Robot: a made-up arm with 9 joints. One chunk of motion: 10 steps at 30 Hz.
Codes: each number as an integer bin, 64 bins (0 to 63) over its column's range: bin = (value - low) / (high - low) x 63, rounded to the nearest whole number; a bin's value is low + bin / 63 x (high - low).
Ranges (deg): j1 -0.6..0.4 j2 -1.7..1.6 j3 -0.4..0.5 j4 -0.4..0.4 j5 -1..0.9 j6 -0.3..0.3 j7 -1..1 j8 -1.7..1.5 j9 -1.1..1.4
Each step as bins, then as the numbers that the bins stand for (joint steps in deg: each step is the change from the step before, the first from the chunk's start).
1 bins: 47 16 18 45 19 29 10 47 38
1 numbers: 0.146 -0.862 -0.143 0.171 -0.427 -0.024 -0.683 0.687 0.408
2 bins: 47 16 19 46 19 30 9 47 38
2 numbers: 0.146 -0.862 -0.129 0.184 -0.427 -0.014 -0.714 0.687 0.408
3 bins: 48 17 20 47 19 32 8 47 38
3 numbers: 0.162 -0.810 -0.114 0.197 -0.427 0.005 -0.746 0.687 0.408
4 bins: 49 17 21 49 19 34 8 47 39
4 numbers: 0.178 -0.810 -0.100 0.222 -0.427 0.024 -0.746 0.687 0.448
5 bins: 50 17 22 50 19 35 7 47 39
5 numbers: 0.194 -0.810 -0.086 0.235 -0.427 0.033 -0.778 0.687 0.448
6 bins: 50 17 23 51 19 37 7 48 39
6 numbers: 0.194 -0.810 -0.071 0.248 -0.427 0.052 -0.778 0.738 0.448
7 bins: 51 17 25 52 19 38 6 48 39
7 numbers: 0.210 -0.810 -0.043 0.260 -0.427 0.062 -0.810 0.738 0.448
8 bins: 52 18 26 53 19 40 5 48 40
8 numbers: 0.225 -0.757 -0.029 0.273 -0.427 0.081 -0.841 0.738 0.487
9 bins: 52 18 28 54 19 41 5 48 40
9 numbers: 0.225 -0.757 0.000 0.286 -0.427 0.090 -0.841 0.738 0.487
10 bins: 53 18 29 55 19 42 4 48 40
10 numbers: 0.241 -0.757 0.014 0.298 -0.427 0.100 -0.873 0.738 0.487
